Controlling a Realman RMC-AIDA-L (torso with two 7-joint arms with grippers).
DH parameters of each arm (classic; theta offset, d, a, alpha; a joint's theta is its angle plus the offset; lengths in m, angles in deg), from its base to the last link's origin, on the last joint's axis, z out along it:
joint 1: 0 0.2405 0 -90
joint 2: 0 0 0 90
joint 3: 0 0.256 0 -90
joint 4: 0 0 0 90
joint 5: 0 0.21 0 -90
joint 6: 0 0 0 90
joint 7: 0 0.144 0 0
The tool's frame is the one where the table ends.
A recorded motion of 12 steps. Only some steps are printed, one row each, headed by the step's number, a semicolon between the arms.
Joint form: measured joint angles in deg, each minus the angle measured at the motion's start. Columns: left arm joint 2, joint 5, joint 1, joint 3, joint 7, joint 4, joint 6; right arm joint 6, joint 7, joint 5, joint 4, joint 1, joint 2, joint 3.
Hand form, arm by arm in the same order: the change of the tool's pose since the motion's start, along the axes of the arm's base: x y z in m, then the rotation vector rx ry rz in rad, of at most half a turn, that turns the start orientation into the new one. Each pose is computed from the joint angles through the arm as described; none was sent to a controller.
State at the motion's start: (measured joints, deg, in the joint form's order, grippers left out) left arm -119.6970 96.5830 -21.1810 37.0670 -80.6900 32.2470 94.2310; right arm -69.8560 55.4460 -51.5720 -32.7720 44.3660 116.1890 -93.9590
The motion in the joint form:
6: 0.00 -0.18 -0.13 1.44 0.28 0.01 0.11; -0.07 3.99 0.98 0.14 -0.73 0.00 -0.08
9: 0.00 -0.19 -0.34 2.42 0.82 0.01 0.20; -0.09 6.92 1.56 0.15 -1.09 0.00 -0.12
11: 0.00 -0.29 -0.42 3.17 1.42 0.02 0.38; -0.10 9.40 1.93 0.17 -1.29 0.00 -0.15
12: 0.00 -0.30 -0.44 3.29 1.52 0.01 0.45; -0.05 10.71 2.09 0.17 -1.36 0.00 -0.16
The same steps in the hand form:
6: 0.0029 -0.0004 -0.0033 -0.0157 0.0076 -0.0192; 0.0041 -0.0006 0.0012 -0.0485 0.0279 -0.0680
9: 0.0053 -0.0003 -0.0058 -0.0245 0.0169 -0.0384; 0.0057 -0.0008 0.0021 -0.0838 0.0471 -0.1125
11: 0.0071 -0.0008 -0.0074 -0.0286 0.0237 -0.0553; 0.0066 -0.0009 0.0026 -0.1139 0.0616 -0.1477
12: 0.0075 -0.0009 -0.0077 -0.0297 0.0244 -0.0586; 0.0069 -0.0007 0.0028 -0.1293 0.0685 -0.1660

